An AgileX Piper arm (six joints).
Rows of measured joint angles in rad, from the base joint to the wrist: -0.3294 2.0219 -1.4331 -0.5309 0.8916 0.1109; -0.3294 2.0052 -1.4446 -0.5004 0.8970 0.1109; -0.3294 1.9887 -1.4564 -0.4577 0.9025 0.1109; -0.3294 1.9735 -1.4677 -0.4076 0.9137 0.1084; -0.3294 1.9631 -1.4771 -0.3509 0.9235 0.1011; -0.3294 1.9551 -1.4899 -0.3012 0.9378 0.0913; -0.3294 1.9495 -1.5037 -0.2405 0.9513 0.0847; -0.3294 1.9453 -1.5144 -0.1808 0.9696 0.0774; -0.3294 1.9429 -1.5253 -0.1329 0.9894 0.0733
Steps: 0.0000 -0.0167 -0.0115 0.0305 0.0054 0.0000; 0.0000 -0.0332 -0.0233 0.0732 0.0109 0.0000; 0.0000 -0.0484 -0.0346 0.1233 0.0221 -0.0025; 0.0000 -0.0588 -0.0440 0.1800 0.0319 -0.0098; 0.0000 -0.0668 -0.0568 0.2297 0.0462 -0.0196; 0.0000 -0.0724 -0.0706 0.2904 0.0597 -0.0262; 0.0000 -0.0766 -0.0813 0.3501 0.0780 -0.0335; 0.0000 -0.0790 -0.0922 0.3980 0.0978 -0.0376
